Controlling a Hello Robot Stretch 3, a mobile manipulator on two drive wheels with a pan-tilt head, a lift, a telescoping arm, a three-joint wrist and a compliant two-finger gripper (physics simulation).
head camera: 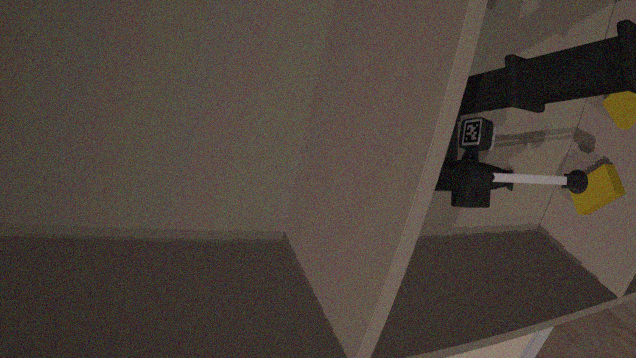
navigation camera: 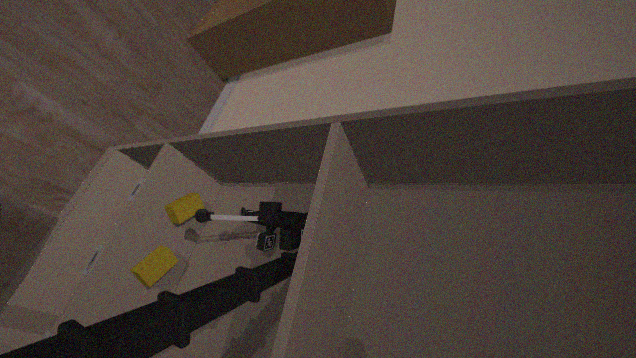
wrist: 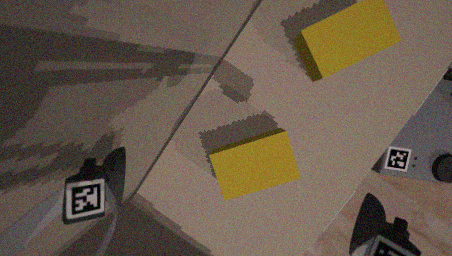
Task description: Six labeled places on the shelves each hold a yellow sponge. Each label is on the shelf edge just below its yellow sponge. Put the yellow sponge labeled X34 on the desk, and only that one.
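Two yellow sponges lie on one shelf. The first sponge [head camera: 600,190] [navigation camera: 185,207] [wrist: 255,165] is nearer the side panel; the second sponge [head camera: 622,110] [navigation camera: 155,266] [wrist: 350,37] lies farther along. My gripper [head camera: 577,181] [navigation camera: 202,215] [wrist: 237,190] is open, its fingertips wide apart in the wrist view. In that view the first sponge lies between the lines of the fingers, and no contact shows. Small labels [navigation camera: 136,191] [navigation camera: 93,260] sit on the shelf edge in the navigation view, too small to read. X34 cannot be made out. No desk can be identified for certain.
A shelf divider [head camera: 430,170] [navigation camera: 320,200] stands between the sponges' compartment and the neighbouring one, partly hiding my arm in the head and navigation views. My dark arm [navigation camera: 200,305] crosses the shelf front. My base [wrist: 430,125] is at the right. A brown wooden piece [navigation camera: 300,35] stands beyond.
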